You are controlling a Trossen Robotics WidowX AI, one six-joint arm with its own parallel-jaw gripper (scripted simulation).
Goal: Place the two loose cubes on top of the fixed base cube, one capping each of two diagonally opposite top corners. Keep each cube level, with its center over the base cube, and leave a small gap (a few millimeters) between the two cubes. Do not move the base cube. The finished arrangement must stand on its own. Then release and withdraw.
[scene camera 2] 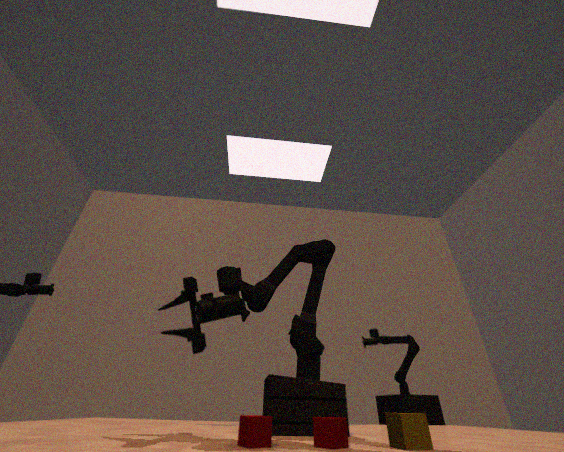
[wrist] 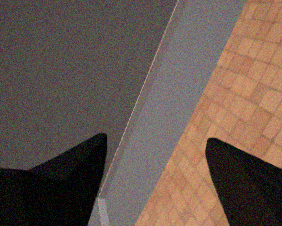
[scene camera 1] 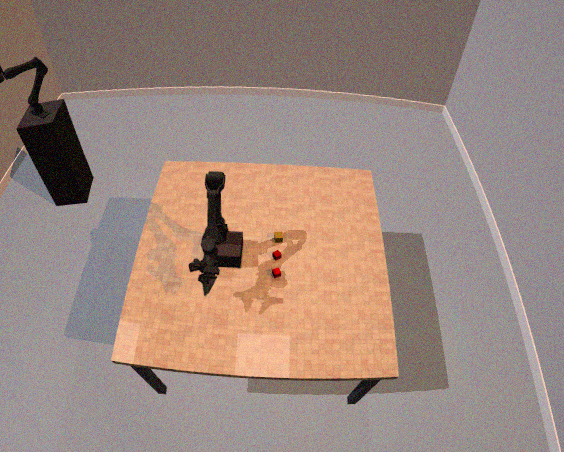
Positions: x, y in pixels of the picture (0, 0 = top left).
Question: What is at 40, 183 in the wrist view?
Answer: The gripper.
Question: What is the gripper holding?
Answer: Nothing.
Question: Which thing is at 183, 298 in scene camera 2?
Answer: The gripper.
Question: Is the gripper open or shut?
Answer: Open.
